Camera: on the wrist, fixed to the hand. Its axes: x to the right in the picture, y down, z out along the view.
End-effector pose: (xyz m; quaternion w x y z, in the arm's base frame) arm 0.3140 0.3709 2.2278 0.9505 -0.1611 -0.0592 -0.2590
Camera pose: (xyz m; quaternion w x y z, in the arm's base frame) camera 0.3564 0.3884 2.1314 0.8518 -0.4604 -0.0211 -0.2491
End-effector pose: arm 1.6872 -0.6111 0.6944 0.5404 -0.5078 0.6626 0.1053
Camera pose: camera 1.5866 -0.6466 0.6951 0.3874 -0.6393 0.5741 0.3341
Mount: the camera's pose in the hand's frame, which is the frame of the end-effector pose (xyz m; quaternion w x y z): 0.0092 0.0625 -0.0860 0.9496 -0.3097 -0.0488 0.0077
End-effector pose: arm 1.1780 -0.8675 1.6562 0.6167 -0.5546 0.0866 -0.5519
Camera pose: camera 1.1562 -0.9393 1.5803 0.4223 -0.7439 0.2273 -0.4654
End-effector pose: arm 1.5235 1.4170 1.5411 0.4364 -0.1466 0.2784 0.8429
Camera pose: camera 1.4675 1.3426 1.4890 0.3761 -0.2311 -0.0168 0.8971
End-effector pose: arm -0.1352 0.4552 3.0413 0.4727 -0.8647 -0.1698 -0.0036
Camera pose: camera -0.0947 0.3565 3.0394 0.1728 -0.9690 -0.1765 -0.0102
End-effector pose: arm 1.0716 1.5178 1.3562 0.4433 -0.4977 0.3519 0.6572
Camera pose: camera 1.0417 1.4198 1.3265 0.2789 -0.5751 0.1128 0.7607
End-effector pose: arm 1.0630 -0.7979 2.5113 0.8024 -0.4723 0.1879 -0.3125
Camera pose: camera 1.0387 -0.8368 2.4150 0.6273 -0.7108 0.2397 -0.2093
